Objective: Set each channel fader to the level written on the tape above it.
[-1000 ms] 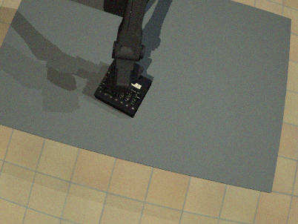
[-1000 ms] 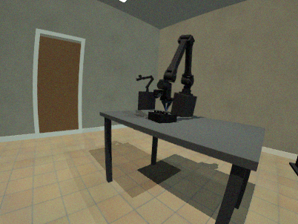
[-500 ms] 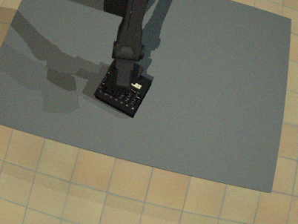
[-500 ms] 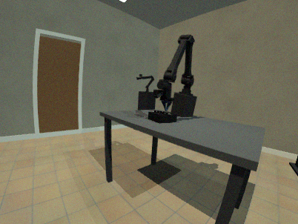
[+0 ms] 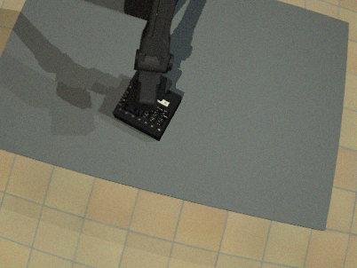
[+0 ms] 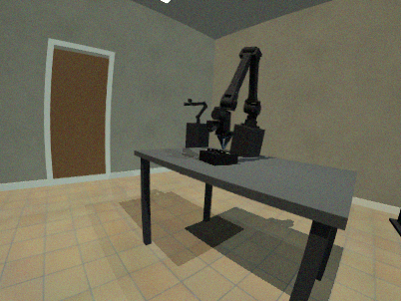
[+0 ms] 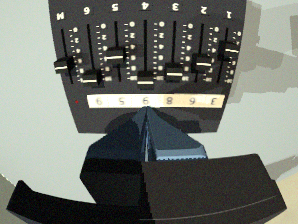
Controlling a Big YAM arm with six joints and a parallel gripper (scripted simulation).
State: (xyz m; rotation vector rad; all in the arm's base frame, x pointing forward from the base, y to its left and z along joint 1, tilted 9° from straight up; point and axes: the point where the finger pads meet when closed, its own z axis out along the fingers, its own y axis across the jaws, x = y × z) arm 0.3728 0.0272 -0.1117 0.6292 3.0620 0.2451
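Right now my hand is 20 mm short of the fader cap 4, 20 mm above it and 10 mm to the left of it. The rest, counted from my hand: fader cap 1: 80 mm to the right, 30 mm ahead, 20 mm below; master fader cap: 60 mm ahead, 50 mm to the left, 20 mm below; fader cap 5: 50 mm ahead, 20 mm below.
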